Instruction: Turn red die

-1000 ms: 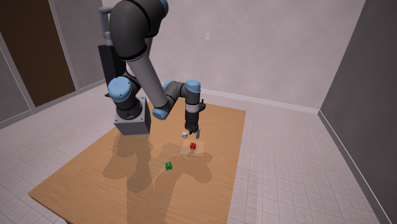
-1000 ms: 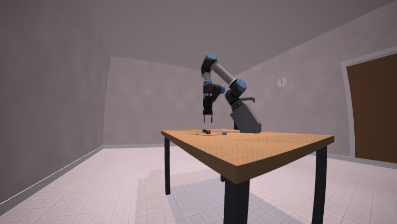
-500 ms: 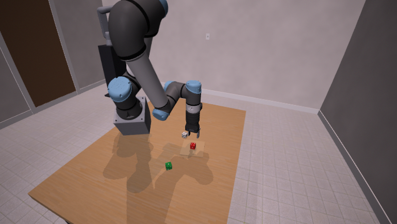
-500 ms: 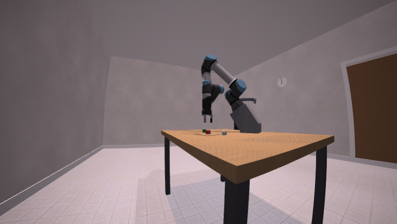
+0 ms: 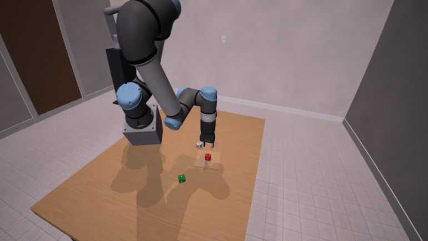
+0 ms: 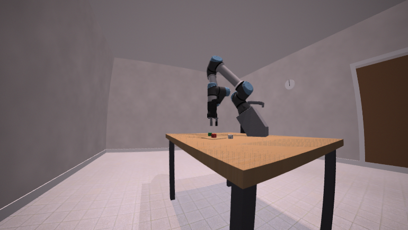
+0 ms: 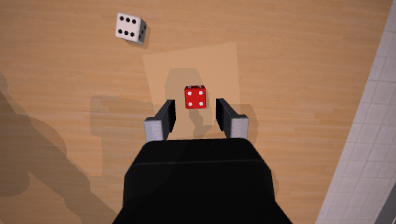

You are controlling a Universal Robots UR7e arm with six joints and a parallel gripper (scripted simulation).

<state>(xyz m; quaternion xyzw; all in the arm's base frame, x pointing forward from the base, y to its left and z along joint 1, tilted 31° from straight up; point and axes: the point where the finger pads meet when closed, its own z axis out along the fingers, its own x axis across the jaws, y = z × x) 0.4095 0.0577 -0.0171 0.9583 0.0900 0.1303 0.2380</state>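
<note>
Now: hand 9 cm above the red die. Also, from my hand: white die 9 cm behind, 8 cm to the left, 10 cm below; green die 6 cm behind, 20 cm to the right, 10 cm below; tan mat 11 cm below.
</note>
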